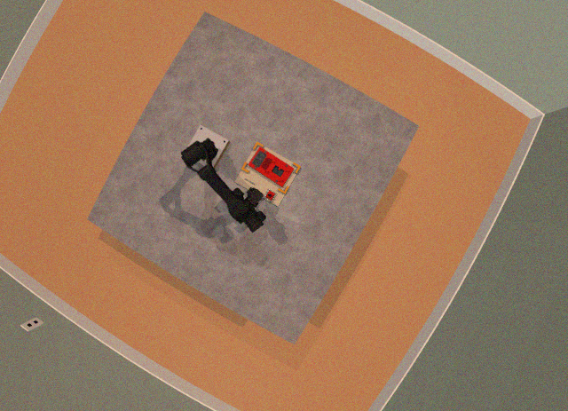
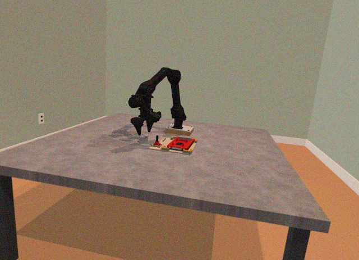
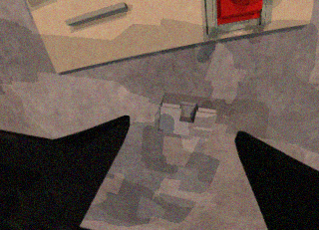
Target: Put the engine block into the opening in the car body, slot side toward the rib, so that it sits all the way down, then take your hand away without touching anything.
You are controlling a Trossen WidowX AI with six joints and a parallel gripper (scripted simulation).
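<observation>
Now: the grey engine block 2 cm below my gripper tip. Round my gripper tip: black upright peg (6 cm ahead, 9 cm to the left, 1 cm below).
</observation>
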